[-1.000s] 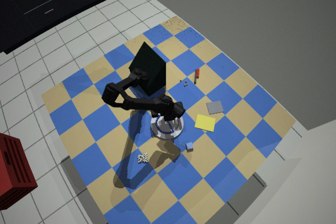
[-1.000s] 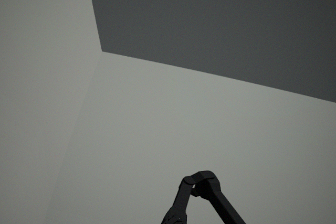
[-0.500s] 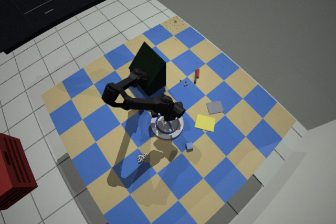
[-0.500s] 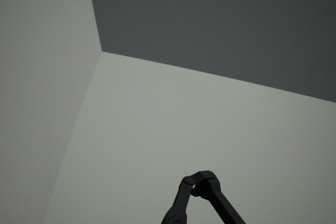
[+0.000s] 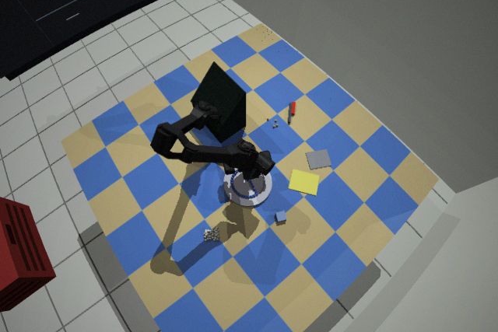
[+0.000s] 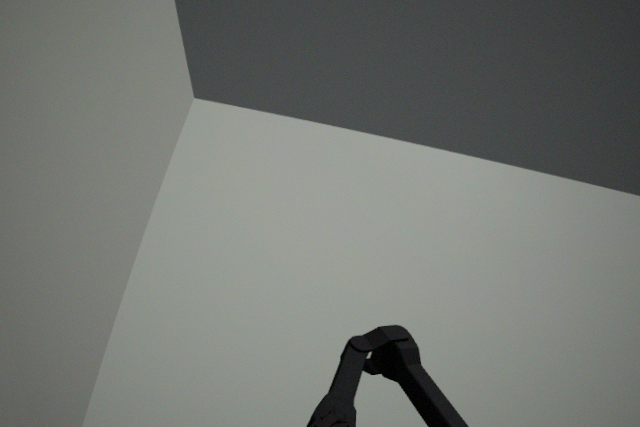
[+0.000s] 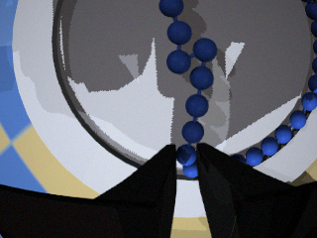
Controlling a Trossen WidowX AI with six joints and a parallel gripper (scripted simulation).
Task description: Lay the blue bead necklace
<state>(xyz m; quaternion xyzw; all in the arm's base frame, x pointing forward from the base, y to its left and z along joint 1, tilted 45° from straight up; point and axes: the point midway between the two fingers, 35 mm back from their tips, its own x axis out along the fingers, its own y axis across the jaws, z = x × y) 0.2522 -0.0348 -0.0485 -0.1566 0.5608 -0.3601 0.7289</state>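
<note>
Now: the round white bead board 50 mm ahead of my gripper tip, 30 mm to the right of it and 10 mm below it. The rest, counted from my gripper tip: small blue cube: 240 mm ahead, 10 mm to the left, 10 mm below; grey square: 120 mm ahead, 290 mm to the left, 10 mm below; yellow pad: 170 mm ahead, 170 mm to the left, 10 mm below.
</note>
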